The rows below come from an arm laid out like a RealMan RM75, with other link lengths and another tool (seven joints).
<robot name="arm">
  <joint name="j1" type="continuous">
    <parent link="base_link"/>
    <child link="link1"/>
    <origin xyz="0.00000 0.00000 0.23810"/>
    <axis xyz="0 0 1"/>
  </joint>
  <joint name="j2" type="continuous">
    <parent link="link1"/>
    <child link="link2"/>
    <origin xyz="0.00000 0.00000 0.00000"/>
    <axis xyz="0 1 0"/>
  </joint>
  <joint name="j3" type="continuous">
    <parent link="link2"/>
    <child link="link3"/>
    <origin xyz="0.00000 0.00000 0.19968"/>
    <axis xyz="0 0 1"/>
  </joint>
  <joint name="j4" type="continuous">
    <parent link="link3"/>
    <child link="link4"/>
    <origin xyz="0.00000 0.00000 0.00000"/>
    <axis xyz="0 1 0"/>
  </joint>
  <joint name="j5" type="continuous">
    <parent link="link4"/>
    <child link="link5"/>
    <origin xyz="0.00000 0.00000 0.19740"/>
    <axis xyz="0 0 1"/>
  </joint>
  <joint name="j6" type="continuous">
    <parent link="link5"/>
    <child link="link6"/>
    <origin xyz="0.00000 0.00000 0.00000"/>
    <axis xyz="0 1 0"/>
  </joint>
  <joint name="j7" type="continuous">
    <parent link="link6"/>
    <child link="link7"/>
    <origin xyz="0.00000 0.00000 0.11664"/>
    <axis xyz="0 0 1"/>
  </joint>
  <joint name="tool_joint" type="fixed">
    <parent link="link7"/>
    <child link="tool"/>
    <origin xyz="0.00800 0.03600 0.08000" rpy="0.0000 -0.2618 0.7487"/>
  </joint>
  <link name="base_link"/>
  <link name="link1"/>
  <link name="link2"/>
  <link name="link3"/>
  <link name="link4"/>
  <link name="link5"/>
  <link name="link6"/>
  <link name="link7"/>
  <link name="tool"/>
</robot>
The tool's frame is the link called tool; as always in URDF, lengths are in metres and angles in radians. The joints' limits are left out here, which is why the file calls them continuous.
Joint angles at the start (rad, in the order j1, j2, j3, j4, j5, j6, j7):
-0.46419, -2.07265, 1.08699, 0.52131, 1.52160, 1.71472, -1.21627
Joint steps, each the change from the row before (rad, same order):
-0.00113, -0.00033, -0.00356, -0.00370, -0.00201, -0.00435, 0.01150
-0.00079, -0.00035, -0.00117, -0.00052, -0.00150, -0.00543, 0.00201
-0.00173, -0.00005, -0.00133, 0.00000, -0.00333, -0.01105, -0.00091
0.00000, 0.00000, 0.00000, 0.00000, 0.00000, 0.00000, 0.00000
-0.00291, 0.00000, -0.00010, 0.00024, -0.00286, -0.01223, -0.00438
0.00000, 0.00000, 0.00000, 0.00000, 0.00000, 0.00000, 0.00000
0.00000, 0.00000, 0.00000, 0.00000, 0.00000, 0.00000, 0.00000
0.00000, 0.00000, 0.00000, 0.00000, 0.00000, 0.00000, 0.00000
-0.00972, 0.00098, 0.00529, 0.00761, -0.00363, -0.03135, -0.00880
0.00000, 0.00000, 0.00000, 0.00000, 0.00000, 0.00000, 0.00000
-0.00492, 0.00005, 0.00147, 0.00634, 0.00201, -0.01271, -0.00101
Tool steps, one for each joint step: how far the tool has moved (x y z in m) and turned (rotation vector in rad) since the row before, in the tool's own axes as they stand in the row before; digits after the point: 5 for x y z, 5 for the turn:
-0.00085, -0.00075, 0.00040, 0.00935, -0.00239, 0.00713
-0.00068, -0.00091, 0.00055, 0.00498, -0.00364, 0.00102
-0.00127, -0.00208, 0.00100, 0.00813, -0.00777, -0.00125
0.00000, 0.00000, 0.00000, 0.00000, 0.00000, 0.00000
-0.00122, -0.00221, 0.00133, 0.00574, -0.00844, -0.00334
0.00000, 0.00000, 0.00000, 0.00000, 0.00000, 0.00000
0.00000, 0.00000, 0.00000, 0.00000, 0.00000, 0.00000
0.00000, 0.00000, 0.00000, 0.00000, 0.00000, 0.00000
-0.00263, -0.00531, 0.00388, 0.00714, -0.02253, 0.00420
0.00000, 0.00000, 0.00000, 0.00000, 0.00000, 0.00000
-0.00092, -0.00215, 0.00182, 0.00156, -0.00983, 0.00847

